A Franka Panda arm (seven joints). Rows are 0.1 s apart.
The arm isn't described. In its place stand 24 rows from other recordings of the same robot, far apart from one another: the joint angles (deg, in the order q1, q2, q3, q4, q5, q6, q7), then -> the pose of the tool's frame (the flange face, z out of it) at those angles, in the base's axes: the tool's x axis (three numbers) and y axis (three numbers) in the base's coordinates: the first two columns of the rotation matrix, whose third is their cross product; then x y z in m.
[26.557, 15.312, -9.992, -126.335, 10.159, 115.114, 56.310] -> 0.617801 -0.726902 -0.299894 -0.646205 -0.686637 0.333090 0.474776 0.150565 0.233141
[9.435, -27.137, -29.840, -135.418, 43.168, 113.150, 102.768] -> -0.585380 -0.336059 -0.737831 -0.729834 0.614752 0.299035 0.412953 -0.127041 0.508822
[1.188, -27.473, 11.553, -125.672, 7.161, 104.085, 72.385] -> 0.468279 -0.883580 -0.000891 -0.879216 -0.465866 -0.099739 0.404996 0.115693 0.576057
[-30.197, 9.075, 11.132, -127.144, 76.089, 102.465, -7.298] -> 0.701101 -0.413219 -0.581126 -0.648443 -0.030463 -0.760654 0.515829 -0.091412 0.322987
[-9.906, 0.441, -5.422, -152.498, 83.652, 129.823, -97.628] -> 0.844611 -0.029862 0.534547 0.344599 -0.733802 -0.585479 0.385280 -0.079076 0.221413
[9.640, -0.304, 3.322, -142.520, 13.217, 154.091, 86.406] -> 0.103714 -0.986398 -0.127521 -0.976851 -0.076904 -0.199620 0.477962 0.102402 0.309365
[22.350, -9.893, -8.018, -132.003, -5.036, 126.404, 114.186] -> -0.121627 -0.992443 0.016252 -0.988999 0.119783 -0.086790 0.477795 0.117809 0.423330
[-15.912, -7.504, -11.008, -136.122, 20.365, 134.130, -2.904] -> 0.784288 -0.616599 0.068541 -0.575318 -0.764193 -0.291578 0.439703 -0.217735 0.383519
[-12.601, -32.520, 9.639, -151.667, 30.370, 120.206, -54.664] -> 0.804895 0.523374 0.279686 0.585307 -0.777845 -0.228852 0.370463 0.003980 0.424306
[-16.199, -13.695, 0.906, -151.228, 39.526, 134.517, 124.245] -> -0.954479 -0.140329 -0.263208 -0.234576 0.898195 0.371780 0.398043 -0.099440 0.322711
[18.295, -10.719, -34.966, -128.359, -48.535, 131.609, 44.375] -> 0.799796 -0.395262 0.451767 -0.570237 -0.735373 0.366137 0.490948 -0.173504 0.458009
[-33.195, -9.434, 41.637, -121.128, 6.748, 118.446, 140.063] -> -0.701636 -0.710017 -0.059856 -0.708131 0.704160 -0.052050 0.515109 0.094780 0.474482
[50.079, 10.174, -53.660, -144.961, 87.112, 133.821, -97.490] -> 0.827538 0.173142 0.534044 0.448729 -0.775645 -0.443867 0.438884 -0.023873 0.220562
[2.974, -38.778, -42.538, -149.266, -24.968, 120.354, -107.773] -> 0.055747 0.998212 0.021578 0.994213 -0.057486 0.090754 0.286914 -0.256447 0.416754
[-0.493, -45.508, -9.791, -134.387, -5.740, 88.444, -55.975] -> 0.662345 0.749141 0.009363 0.749102 -0.662004 -0.024434 0.295818 -0.081230 0.590711
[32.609, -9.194, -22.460, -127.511, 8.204, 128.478, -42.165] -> 0.656775 0.715605 0.237817 0.741947 -0.669586 -0.034196 0.507340 0.089960 0.452925
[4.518, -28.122, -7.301, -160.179, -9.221, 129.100, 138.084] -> -0.691501 -0.717888 0.080397 -0.720618 0.693292 -0.007481 0.346461 -0.016633 0.342021
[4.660, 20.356, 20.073, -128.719, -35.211, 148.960, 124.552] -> 0.310372 -0.934685 0.173299 -0.936636 -0.331832 -0.112249 0.486942 0.240414 0.217511
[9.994, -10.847, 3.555, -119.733, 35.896, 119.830, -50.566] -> 0.626224 0.608958 0.486840 0.770379 -0.579290 -0.266344 0.499764 0.151821 0.532575
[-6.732, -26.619, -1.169, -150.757, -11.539, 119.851, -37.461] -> 0.803701 0.572970 -0.160530 0.588689 -0.804940 0.074274 0.371752 -0.061217 0.392676
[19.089, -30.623, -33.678, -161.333, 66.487, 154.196, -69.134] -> 0.776203 -0.238609 0.583587 0.139811 -0.837433 -0.528355 0.355230 -0.102352 0.343656
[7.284, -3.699, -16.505, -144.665, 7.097, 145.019, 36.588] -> 0.622912 -0.782260 -0.007097 -0.777687 -0.618237 -0.113955 0.456995 -0.074759 0.305528
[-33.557, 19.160, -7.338, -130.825, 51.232, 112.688, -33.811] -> 0.764713 -0.542430 -0.347826 -0.606650 -0.424074 -0.672411 0.387525 -0.272526 0.186063
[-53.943, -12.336, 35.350, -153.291, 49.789, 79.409, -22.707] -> 0.751956 0.055316 -0.656889 -0.559912 -0.472353 -0.680721 0.311515 -0.015521 0.288973
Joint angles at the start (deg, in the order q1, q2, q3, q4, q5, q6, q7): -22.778, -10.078, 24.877, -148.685, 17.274, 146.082, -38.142
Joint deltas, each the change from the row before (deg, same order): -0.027, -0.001, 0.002, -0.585, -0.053, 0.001, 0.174; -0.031, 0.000, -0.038, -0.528, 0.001, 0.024, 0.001; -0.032, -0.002, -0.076, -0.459, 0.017, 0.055, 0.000; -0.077, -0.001, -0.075, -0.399, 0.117, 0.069, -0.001; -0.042, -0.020, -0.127, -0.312, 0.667, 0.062, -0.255; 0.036, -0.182, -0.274, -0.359, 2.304, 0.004, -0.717; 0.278, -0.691, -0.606, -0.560, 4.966, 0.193, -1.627; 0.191, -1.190, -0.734, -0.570, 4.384, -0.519, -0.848; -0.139, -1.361, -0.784, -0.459, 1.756, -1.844, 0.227
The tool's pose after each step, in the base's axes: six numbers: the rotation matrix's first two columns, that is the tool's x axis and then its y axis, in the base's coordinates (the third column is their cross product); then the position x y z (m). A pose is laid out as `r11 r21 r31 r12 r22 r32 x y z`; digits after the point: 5 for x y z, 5 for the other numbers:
0.88861 0.43325 0.15055 0.44258 -0.89610 -0.03350 0.43886 0.00831 0.31906
0.89073 0.43155 0.14267 0.44052 -0.89697 -0.03714 0.43577 0.00741 0.31539
0.89290 0.42907 0.13649 0.43775 -0.89820 -0.04015 0.43312 0.00625 0.31232
0.89572 0.42458 0.13195 0.43315 -0.90027 -0.04353 0.43084 0.00479 0.30969
0.89954 0.41640 0.13209 0.42567 -0.90345 -0.05081 0.42903 0.00315 0.30781
0.90908 0.39180 0.14167 0.40417 -0.91188 -0.07160 0.42679 0.00063 0.30665
0.92414 0.34152 0.17128 0.36229 -0.92567 -0.10902 0.42361 -0.00344 0.30794
0.93915 0.28393 0.19337 0.31375 -0.93817 -0.14627 0.41939 -0.00823 0.31146
0.95094 0.24481 0.18915 0.27794 -0.94455 -0.17483 0.41403 -0.01343 0.31500

